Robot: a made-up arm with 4 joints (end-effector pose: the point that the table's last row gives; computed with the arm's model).
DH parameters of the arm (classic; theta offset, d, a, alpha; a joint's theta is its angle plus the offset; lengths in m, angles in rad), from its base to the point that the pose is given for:
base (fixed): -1.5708 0.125 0 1.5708
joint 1: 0 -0.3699 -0.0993 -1.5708
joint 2: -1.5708 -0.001 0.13 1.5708
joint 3: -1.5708 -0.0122 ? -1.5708
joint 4: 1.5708 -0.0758 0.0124 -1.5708
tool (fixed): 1.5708 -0.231 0 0
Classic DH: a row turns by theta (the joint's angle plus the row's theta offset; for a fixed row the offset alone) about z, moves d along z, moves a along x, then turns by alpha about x.
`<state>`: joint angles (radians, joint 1 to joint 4).
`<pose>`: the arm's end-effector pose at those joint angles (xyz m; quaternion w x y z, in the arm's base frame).
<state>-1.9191 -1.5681 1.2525 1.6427</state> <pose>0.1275 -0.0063 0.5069 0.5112 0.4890 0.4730 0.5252</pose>
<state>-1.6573 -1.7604 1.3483 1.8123</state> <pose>0.1851 0.0699 0.5078 0.5334 0.4412 0.5292 0.4906</pose>
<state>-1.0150 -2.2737 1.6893 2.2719</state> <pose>0.3443 0.2452 0.3831 0.6247 0.3847 0.5780 0.3573</pose>
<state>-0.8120 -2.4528 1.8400 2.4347</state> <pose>0.3959 0.2711 0.3070 0.6839 0.3673 0.5553 0.2982</pose>
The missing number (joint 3, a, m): 0.1934
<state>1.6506 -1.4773 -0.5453 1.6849</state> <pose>0.1321 -0.0986 0.0708 0.2494 0.6912 0.1879 0.6517</pose>
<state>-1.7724 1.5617 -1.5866 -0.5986</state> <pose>0.2645 -0.1515 0.4617 0.2776 -0.6503 0.6950 -0.1308</pose>
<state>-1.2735 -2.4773 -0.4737 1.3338</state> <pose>0.1868 0.2446 0.3223 0.3101 -0.2313 0.8662 -0.3164</pose>
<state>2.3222 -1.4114 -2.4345 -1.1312</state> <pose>0.5605 0.1212 -0.1533 0.1231 0.6515 0.1109 -0.7403</pose>
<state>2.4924 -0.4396 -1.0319 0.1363</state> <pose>0.5903 -0.0391 0.2859 0.1113 -0.8484 -0.3595 0.3722</pose>
